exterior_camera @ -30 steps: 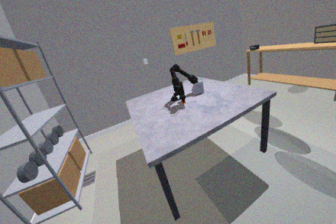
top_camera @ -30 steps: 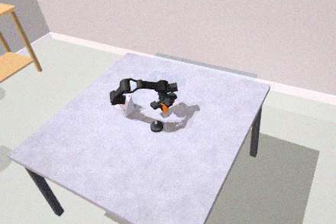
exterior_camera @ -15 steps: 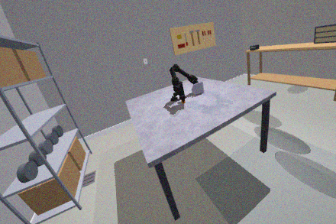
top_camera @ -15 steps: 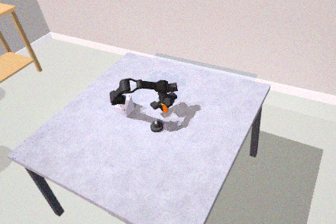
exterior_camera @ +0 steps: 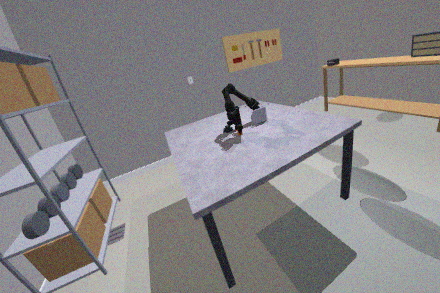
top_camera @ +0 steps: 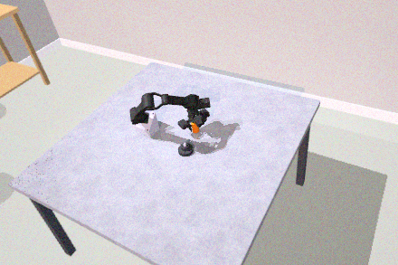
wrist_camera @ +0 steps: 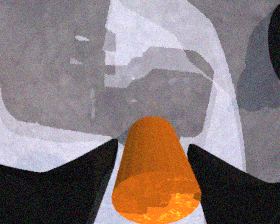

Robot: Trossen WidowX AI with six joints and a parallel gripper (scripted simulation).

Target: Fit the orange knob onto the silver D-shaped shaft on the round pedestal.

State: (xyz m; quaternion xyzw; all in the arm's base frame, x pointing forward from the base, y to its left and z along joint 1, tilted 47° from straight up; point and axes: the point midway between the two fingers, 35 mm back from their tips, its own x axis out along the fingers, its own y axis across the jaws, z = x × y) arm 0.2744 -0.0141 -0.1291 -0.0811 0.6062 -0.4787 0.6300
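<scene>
The orange knob lies 30 mm above my gripper tip. Also, from my gripper tip: dark round pedestal: 170 mm to the right, 20 mm ahead, 20 mm above.
</scene>
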